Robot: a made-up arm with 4 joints. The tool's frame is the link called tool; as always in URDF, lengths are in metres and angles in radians. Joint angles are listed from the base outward.
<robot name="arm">
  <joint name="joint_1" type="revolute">
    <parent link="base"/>
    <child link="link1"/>
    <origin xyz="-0.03 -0.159 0.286" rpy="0 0 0"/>
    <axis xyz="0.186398 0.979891 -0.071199"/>
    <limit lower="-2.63" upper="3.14"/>
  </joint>
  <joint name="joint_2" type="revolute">
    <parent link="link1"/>
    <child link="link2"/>
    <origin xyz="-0.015 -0.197 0" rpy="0 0 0"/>
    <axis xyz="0 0 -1"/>
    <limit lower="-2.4" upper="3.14"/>
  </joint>
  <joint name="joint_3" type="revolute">
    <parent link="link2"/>
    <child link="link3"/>
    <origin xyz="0.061 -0.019 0.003" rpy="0 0 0"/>
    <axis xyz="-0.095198 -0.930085 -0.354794"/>
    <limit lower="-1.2" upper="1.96"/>
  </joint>
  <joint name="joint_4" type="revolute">
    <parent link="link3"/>
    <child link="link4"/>
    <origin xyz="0.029 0.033 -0.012" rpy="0 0 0"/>
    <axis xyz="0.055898 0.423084 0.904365"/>
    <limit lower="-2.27" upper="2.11"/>
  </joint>
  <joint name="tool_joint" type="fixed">
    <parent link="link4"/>
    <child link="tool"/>
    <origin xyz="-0.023 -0.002 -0.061" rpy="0 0 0"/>
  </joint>
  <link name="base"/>
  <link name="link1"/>
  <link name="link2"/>
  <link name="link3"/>
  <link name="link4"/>
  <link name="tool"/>
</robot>
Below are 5 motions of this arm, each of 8 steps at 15 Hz.
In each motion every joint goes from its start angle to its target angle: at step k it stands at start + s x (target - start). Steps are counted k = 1, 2, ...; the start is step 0. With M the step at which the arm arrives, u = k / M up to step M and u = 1 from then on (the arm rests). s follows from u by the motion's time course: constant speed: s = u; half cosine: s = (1 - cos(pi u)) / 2; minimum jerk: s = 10 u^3 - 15 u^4 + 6 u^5.
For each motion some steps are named. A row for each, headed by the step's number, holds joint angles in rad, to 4 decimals.
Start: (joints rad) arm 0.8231 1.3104 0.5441 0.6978
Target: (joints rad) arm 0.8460 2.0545 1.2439 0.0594
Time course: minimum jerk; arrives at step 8
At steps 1, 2, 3, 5, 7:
1: 0.8235 1.3223 0.5553 0.6876
2: 0.8255 1.3874 0.6165 0.6317
3: 0.8294 1.5152 0.7367 0.5221
5: 0.8397 1.8497 1.0513 0.2351
7: 0.8456 2.0426 1.2327 0.0696

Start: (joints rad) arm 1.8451 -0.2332 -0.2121 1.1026
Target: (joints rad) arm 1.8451 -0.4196 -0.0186 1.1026
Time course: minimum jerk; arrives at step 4
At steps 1, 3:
1: 1.8451 -0.2525 -0.1921 1.1026
3: 1.8451 -0.4003 -0.0386 1.1026

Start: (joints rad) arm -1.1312 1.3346 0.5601 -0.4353
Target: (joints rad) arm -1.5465 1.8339 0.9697 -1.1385
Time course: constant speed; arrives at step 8
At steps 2, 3, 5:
2: -1.2350 1.4594 0.6625 -0.6111
3: -1.2869 1.5218 0.7137 -0.6990
5: -1.3908 1.6467 0.8161 -0.8748

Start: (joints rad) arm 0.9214 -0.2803 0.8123 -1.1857
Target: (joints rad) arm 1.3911 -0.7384 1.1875 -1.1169
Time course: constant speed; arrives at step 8
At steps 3, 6, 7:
3: 1.0975 -0.4521 0.9530 -1.1599
6: 1.2737 -0.6239 1.0937 -1.1341
7: 1.3324 -0.6811 1.1406 -1.1255

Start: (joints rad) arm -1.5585 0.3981 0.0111 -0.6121
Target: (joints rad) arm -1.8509 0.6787 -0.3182 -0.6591
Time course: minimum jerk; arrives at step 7
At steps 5, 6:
5: -1.8086 0.6381 -0.2705 -0.6523
6: -1.8441 0.6722 -0.3105 -0.6580

